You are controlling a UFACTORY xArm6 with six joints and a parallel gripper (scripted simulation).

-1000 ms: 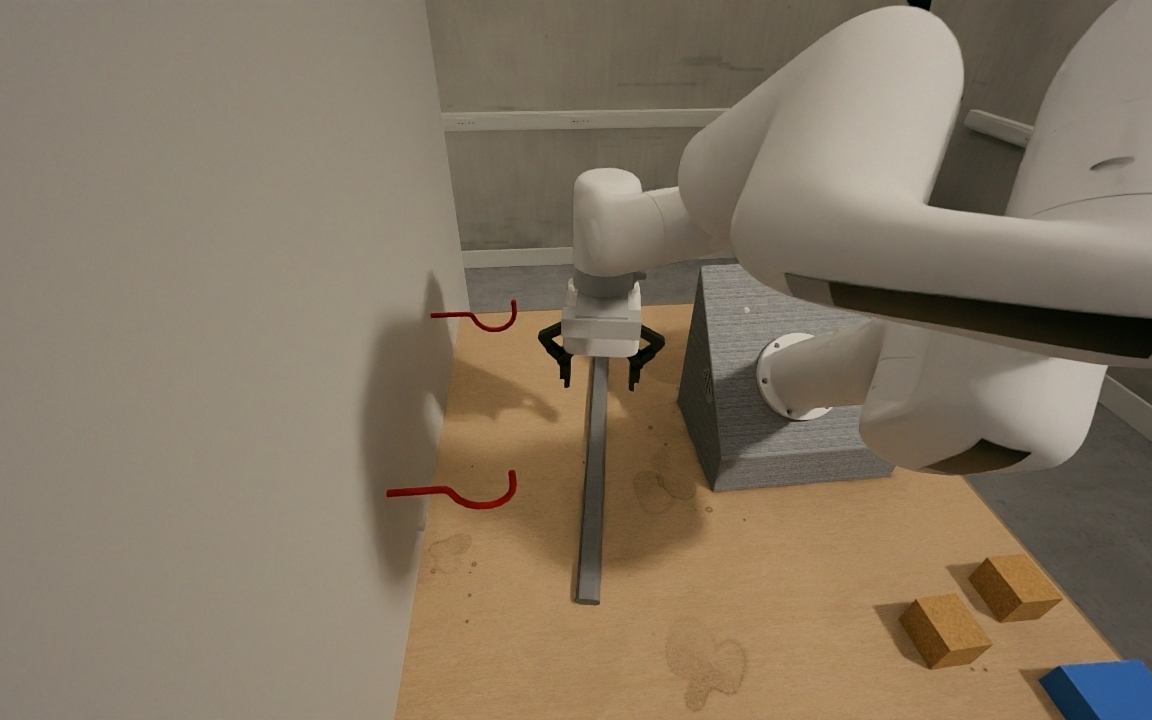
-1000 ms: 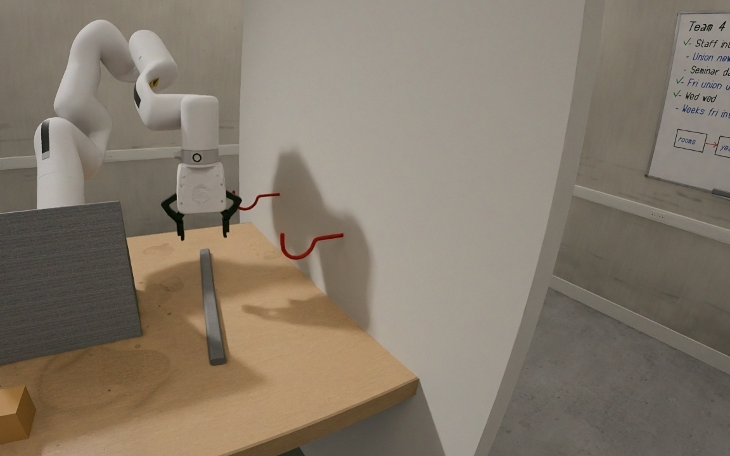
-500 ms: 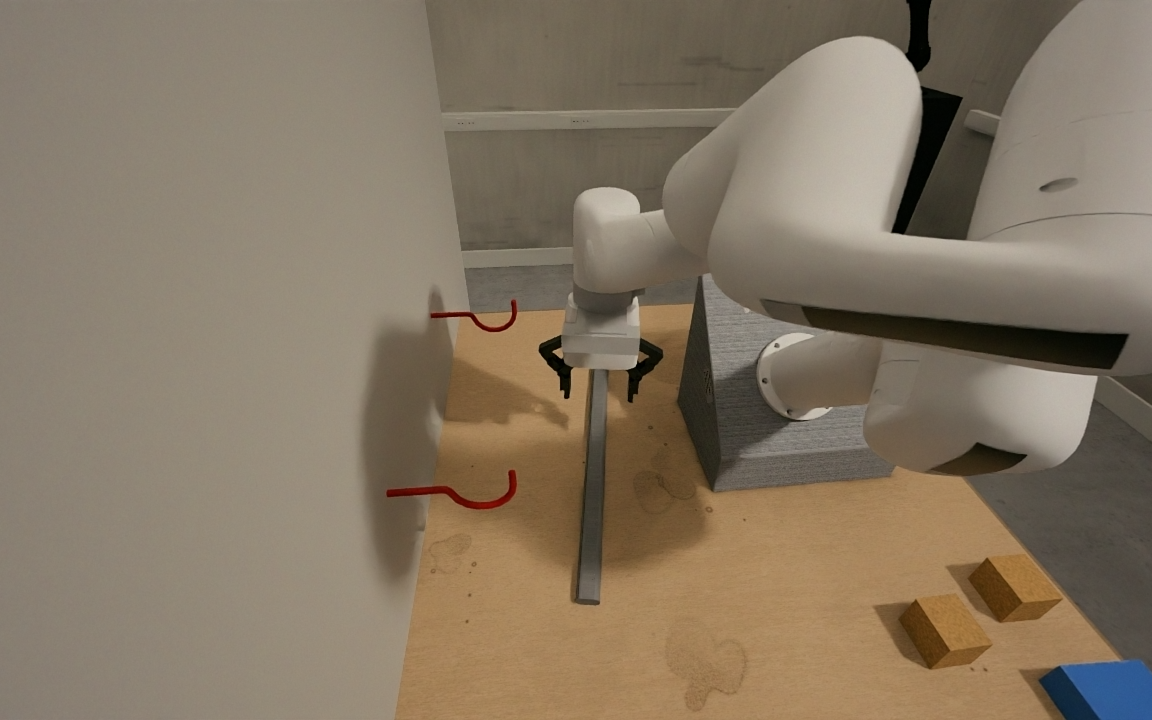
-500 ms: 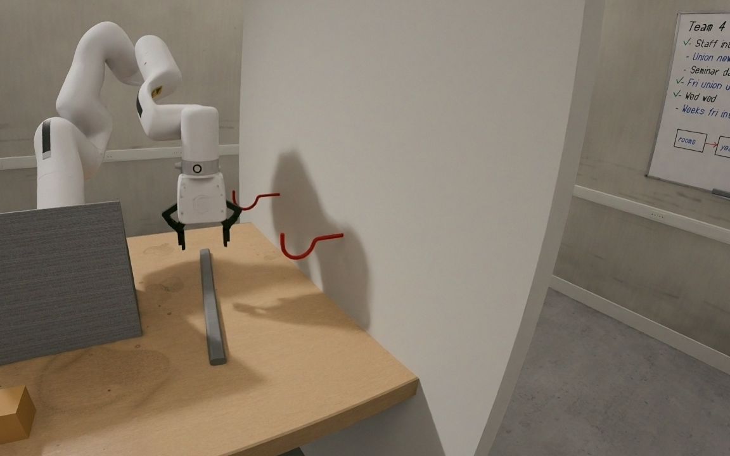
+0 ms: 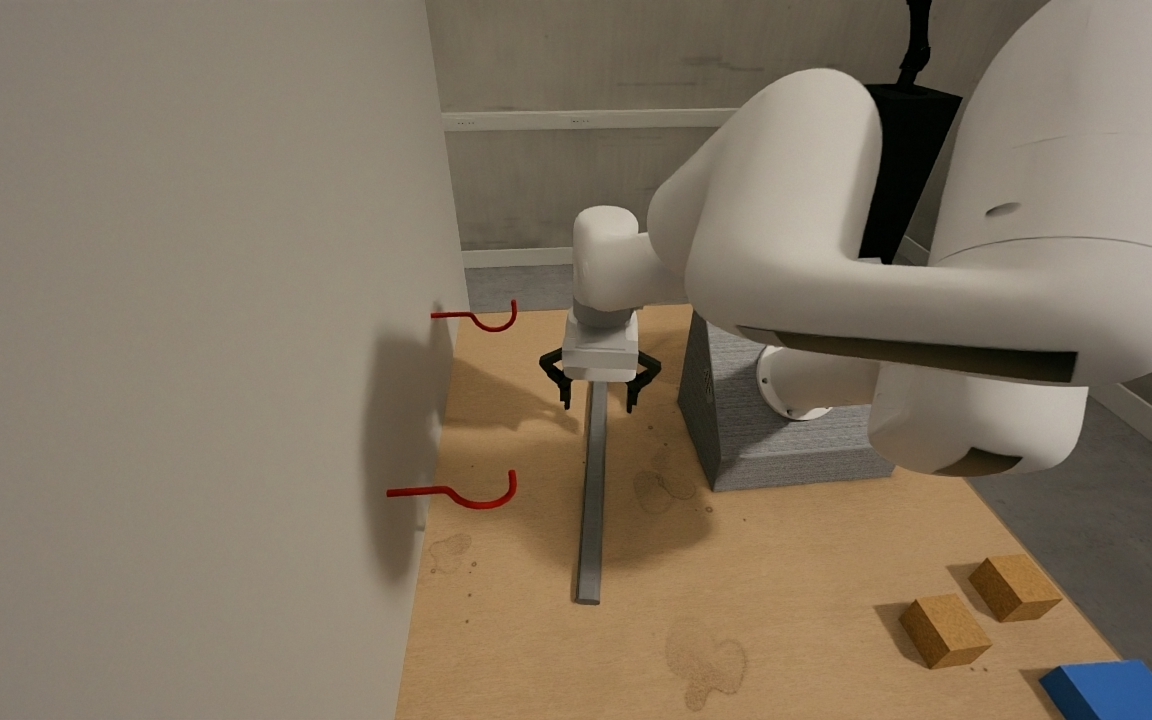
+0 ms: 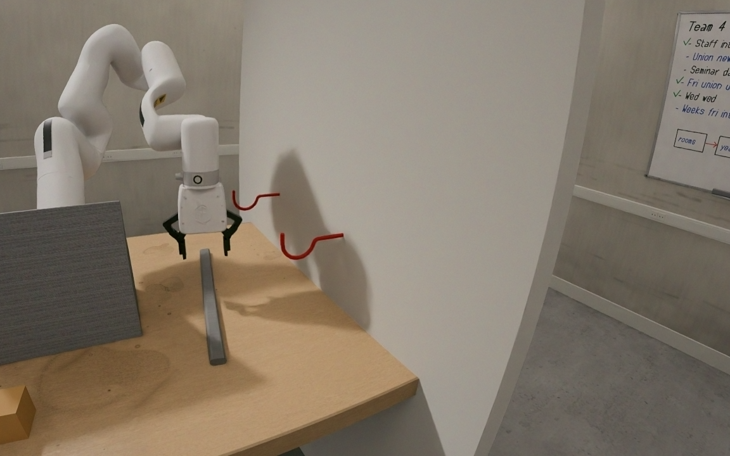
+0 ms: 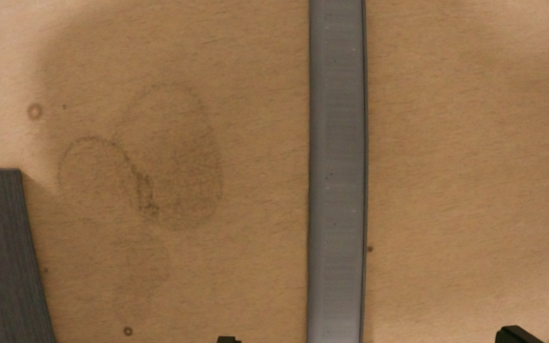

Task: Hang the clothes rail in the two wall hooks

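The grey clothes rail lies 100 mm below my hand. The rest, counted from my hand: white wall 320 mm above, 280 mm ahead; blue block 460 mm behind, 430 mm to the left, 90 mm below.
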